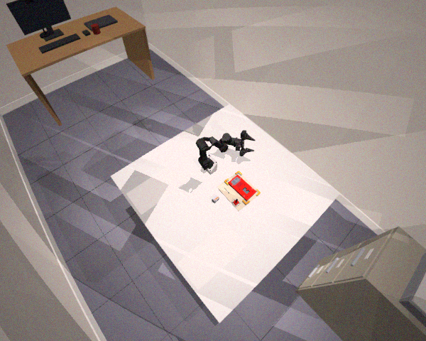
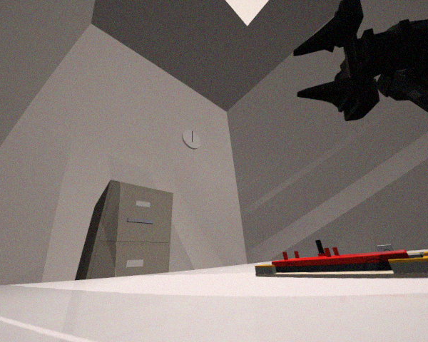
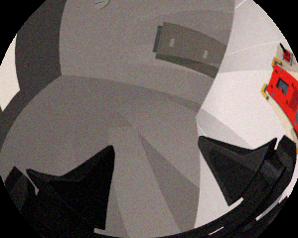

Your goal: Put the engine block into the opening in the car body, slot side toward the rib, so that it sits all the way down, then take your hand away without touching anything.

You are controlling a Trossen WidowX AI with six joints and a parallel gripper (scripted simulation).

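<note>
The engine block is 370 mm to the right of my gripper tip, 310 mm below it and 20 mm ahead of it.
</note>
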